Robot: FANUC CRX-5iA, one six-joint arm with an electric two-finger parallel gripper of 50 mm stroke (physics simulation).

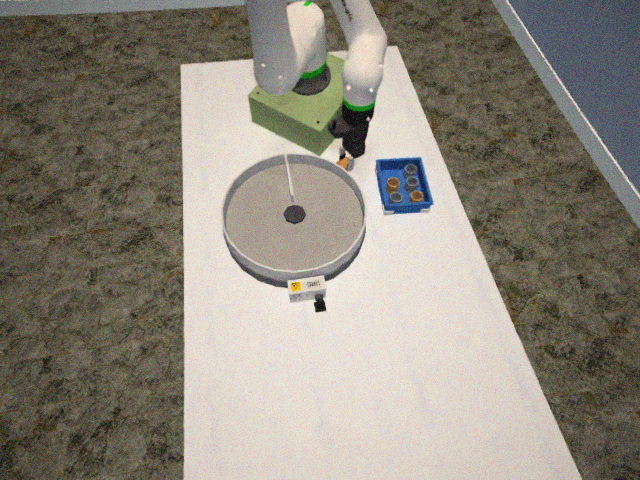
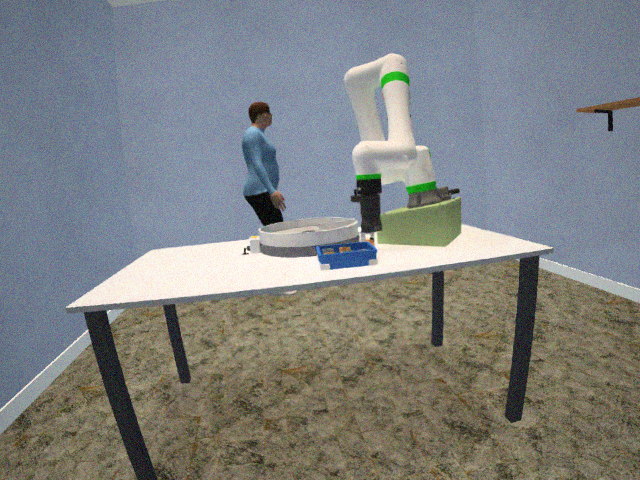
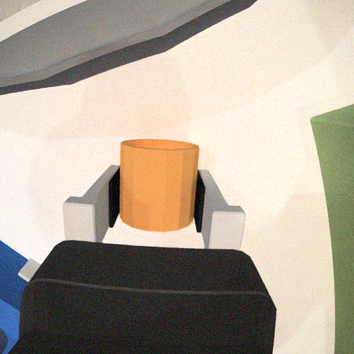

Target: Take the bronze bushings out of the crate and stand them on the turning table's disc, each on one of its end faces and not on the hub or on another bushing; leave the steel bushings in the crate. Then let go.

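Frame: origin at the arm's base, x ahead, y left, z up, level; millimetres.
Seen in the pictures: gripper, fingertip midpoint: (image 1: 345,165); arm's base, link origin: (image 1: 308,78) (image 2: 424,205).
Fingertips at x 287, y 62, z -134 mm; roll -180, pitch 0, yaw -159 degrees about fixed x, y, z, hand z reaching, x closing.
Offsets run from my fingertips to a thing's top centre. "pt": to the spot under its first point.
My gripper (image 1: 346,159) (image 2: 367,239) (image 3: 158,185) points down between the turning table and the green block, shut on a bronze bushing @[6 mm right, 2 mm ahead, 31 mm up] (image 1: 342,162) (image 2: 371,240) (image 3: 159,185). The bushing lies on its side between the finger pads, at or close to the table top; any gap beneath is too small to tell. The blue crate @[150 mm left, 133 mm ahead, 43 mm up] (image 1: 408,208) (image 2: 351,259) (image 3: 10,275) holds two bronze bushings, one @[120 mm left, 127 mm ahead, 36 mm up] (image 1: 392,182) at the left and one @[174 mm left, 193 mm ahead, 36 mm up] (image 1: 416,196) front right, and three steel bushings @[192 mm left, 86 mm ahead, 36 mm up] (image 1: 410,169) @[180 mm left, 136 mm ahead, 36 mm up] (image 1: 412,182) @[110 mm left, 184 mm ahead, 36 mm up] (image 1: 395,197). The disc @[211 mm right, 190 mm ahead, 54 mm up] (image 1: 258,232) with its dark hub @[211 mm right, 190 mm ahead, 54 mm up] (image 1: 294,214) shows no bushing.
A raised wall (image 1: 258,266) (image 2: 289,238) (image 3: 100,42) rings the disc, and a thin bar @[pt 203 mm right, 81 mm ahead, 84 mm up] (image 1: 289,178) reaches inward from it. The green block (image 1: 294,121) (image 2: 423,224) (image 3: 342,210) carries the arm. A white box @[pt 228 mm right, 436 mm ahead, 50 mm up] (image 1: 306,289) stands at the ring. A person (image 2: 260,165) stands behind the table.
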